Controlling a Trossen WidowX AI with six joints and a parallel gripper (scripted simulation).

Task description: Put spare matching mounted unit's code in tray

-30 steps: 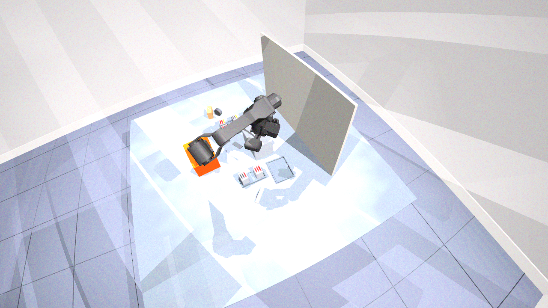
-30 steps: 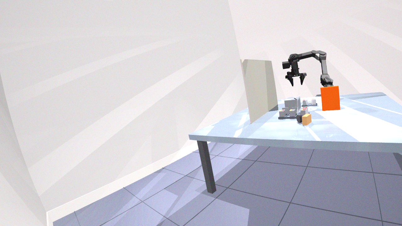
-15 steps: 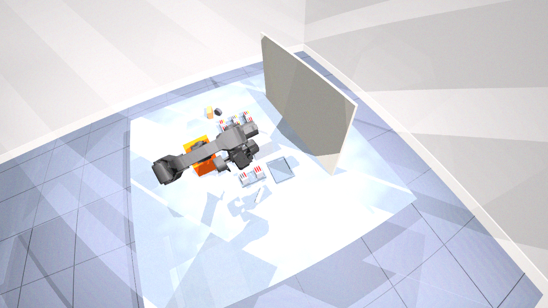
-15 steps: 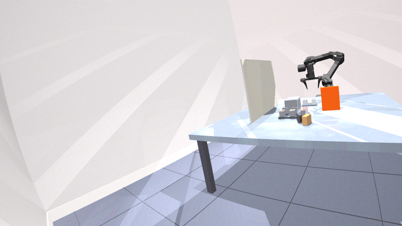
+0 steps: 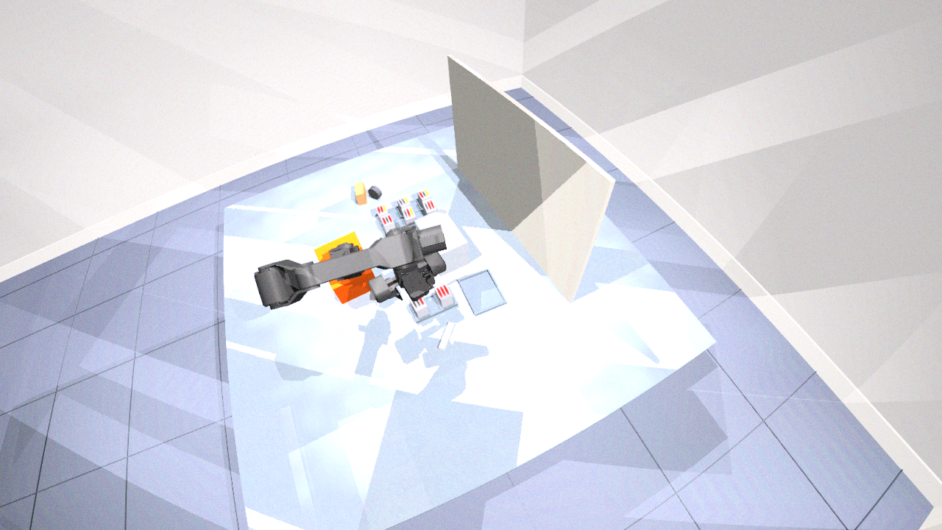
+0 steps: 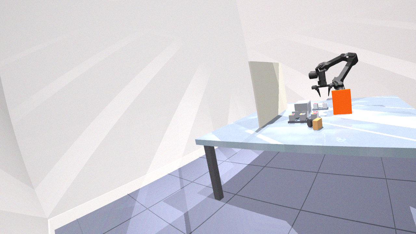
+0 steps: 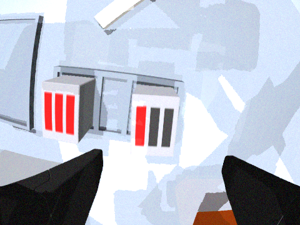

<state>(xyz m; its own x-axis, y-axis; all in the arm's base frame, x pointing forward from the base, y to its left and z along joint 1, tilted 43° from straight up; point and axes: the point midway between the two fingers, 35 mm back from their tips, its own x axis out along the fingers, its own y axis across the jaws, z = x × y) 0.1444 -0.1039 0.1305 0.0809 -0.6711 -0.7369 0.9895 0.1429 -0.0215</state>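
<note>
The low rack is 100 mm below my gripper tip and 40 mm ahead of it. From my gripper tip the other things lie so: flat grey tray: 190 mm ahead, 100 mm below, 10 mm to the right; white mounted unit: 180 mm to the left, 140 mm ahead, 50 mm below; tall cream board: 370 mm ahead, 190 mm to the left, 120 mm above.
</note>
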